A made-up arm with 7 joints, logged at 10 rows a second.
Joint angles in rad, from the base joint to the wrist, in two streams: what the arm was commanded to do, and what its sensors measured. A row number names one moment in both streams.
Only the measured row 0 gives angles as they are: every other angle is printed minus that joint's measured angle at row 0.
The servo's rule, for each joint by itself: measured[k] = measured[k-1] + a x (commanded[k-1-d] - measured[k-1]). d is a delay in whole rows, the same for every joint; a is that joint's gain. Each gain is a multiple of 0.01, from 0.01 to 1. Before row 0 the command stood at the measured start. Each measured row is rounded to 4 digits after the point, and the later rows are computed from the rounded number. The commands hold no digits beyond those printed.
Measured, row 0:
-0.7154 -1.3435 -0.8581 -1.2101 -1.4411 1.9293 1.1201
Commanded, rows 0 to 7:
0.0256 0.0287 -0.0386 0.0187 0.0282 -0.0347 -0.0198
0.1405 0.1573 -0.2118 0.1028 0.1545 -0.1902 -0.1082
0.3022 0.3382 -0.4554 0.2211 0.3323 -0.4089 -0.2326
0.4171 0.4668 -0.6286 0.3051 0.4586 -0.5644 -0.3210
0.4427 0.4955 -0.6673 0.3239 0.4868 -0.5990 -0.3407
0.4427 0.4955 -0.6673 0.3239 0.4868 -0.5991 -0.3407
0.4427 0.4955 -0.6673 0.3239 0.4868 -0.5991 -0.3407
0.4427 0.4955 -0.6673 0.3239 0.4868 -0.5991 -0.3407
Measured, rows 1 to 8:
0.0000 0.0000 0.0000 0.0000 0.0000 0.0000 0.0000
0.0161 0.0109 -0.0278 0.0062 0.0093 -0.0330 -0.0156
0.0945 0.0665 -0.1603 0.0381 0.0572 -0.1823 -0.0888
0.2254 0.1697 -0.3728 0.0985 0.1480 -0.3976 -0.2024
0.3462 0.2826 -0.5570 0.1667 0.2505 -0.5561 -0.2961
0.4070 0.3635 -0.6364 0.2186 0.3285 -0.5969 -0.3313
0.4295 0.4137 -0.6586 0.2533 0.3807 -0.5990 -0.3387
0.4378 0.4448 -0.6649 0.2766 0.4157 -0.5991 -0.3403
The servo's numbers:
d 1
a 0.63 0.38 0.72 0.33 0.33 0.95 0.79

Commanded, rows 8 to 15:
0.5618 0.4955 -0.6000 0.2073 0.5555 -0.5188 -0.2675
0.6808 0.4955 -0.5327 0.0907 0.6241 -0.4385 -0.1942
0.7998 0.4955 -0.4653 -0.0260 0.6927 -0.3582 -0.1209
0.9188 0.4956 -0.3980 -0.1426 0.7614 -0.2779 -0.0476
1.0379 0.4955 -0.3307 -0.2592 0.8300 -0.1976 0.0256
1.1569 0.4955 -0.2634 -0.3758 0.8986 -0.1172 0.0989
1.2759 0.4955 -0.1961 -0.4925 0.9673 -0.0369 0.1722
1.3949 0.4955 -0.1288 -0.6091 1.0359 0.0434 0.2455
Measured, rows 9 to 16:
0.4409 0.4641 -0.6666 0.2922 0.4392 -0.5991 -0.3406
0.5171 0.4760 -0.6186 0.2642 0.4776 -0.5228 -0.2829
0.6202 0.4834 -0.5568 0.2069 0.5259 -0.4427 -0.2128
0.7333 0.4880 -0.4909 0.1300 0.5809 -0.3624 -0.1402
0.8502 0.4909 -0.4240 0.0400 0.6405 -0.2821 -0.0670
0.9685 0.4926 -0.3568 -0.0587 0.7030 -0.2018 0.0062
1.0872 0.4937 -0.2896 -0.1633 0.7675 -0.1214 0.0794
1.2061 0.4944 -0.2223 -0.2719 0.8334 -0.0411 0.1527

